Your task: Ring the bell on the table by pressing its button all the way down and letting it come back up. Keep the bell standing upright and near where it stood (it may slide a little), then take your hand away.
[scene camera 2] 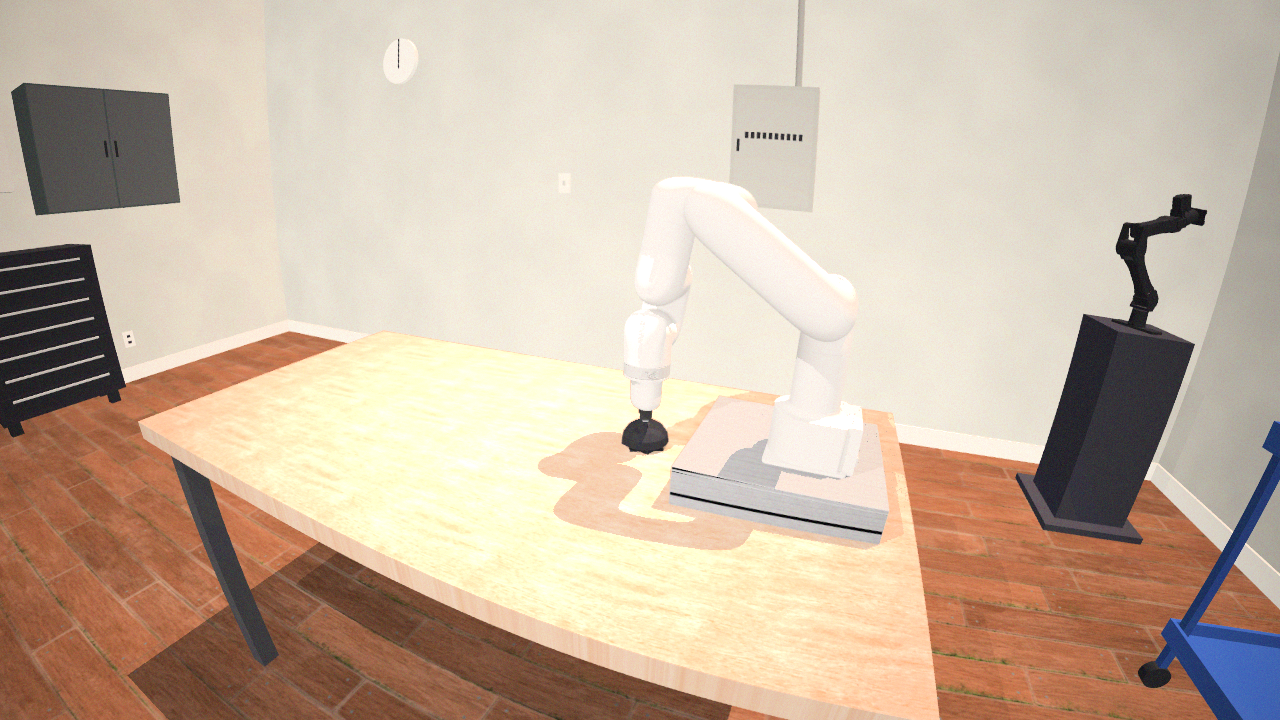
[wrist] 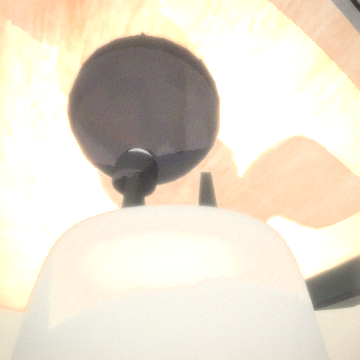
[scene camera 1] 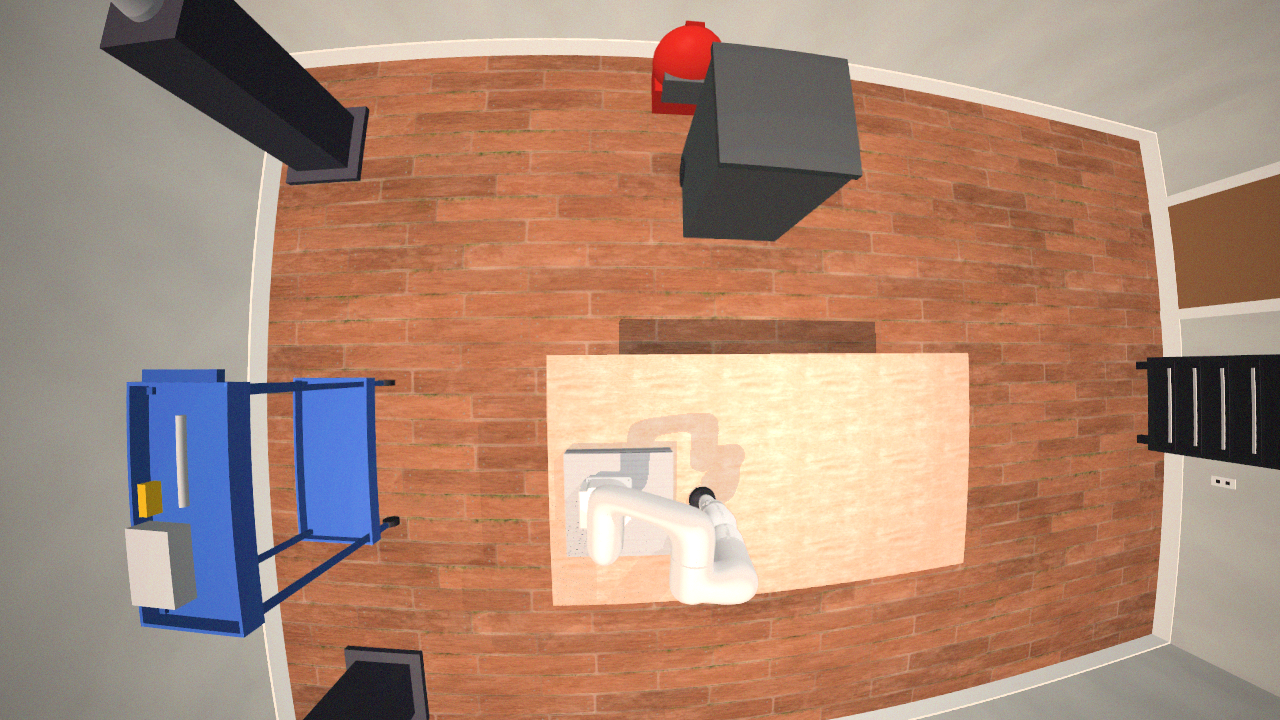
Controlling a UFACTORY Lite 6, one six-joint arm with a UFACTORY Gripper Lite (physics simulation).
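Observation:
The black bell stands upright on the table, just beside the robot's base plate. Its small dark button shows at the lower edge of the dome in the wrist view. My gripper is open, its two dark fingers apart and pointing down close above the dome. In the wrist view the left finger's tip is overlapped by the button, and the right finger stands free to its right. Whether the finger touches the button, and how far down the button is, I cannot tell.
The grey base plate carries the white arm beside the bell. The arm's shadow lies on the table around the bell. A blue cart and a dark pedestal stand off the table.

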